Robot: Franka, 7 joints.
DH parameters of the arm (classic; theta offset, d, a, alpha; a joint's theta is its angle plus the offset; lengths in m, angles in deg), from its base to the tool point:
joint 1: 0 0.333 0 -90
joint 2: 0 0 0 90
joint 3: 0 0.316 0.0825 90
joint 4: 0 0 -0.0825 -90
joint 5: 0 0.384 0 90
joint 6: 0 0 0.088 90
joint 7: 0 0.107 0 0
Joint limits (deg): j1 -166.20..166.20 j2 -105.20..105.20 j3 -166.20..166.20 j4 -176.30..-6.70 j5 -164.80..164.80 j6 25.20..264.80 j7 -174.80..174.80
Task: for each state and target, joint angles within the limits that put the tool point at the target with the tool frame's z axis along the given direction. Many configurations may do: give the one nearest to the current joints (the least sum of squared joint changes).
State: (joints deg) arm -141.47 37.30 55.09 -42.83 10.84 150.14 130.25
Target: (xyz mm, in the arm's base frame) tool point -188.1 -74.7 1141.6 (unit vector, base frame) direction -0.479 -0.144 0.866
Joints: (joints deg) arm -165.78 14.81 18.45 -6.82 -24.09 171.26 130.25
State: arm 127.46 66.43 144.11 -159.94 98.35 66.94 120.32
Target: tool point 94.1 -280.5 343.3 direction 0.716 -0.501 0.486
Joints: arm 143.10 51.23 119.87 -176.30 116.67 113.83 120.32
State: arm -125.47 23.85 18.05 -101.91 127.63 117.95 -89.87
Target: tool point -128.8 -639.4 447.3 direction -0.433 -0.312 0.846
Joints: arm -154.78 44.87 66.04 -111.27 164.80 69.29 -89.87
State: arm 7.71 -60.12 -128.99 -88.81 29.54 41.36 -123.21
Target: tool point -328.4 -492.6 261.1 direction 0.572 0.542 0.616
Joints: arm 14.59 -83.20 -121.34 -69.82 49.39 31.29 -123.21
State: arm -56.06 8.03 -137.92 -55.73 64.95 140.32 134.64
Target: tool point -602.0 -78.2 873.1 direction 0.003 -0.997 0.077
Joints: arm -22.31 -33.74 -128.75 -33.54 60.11 98.60 134.64
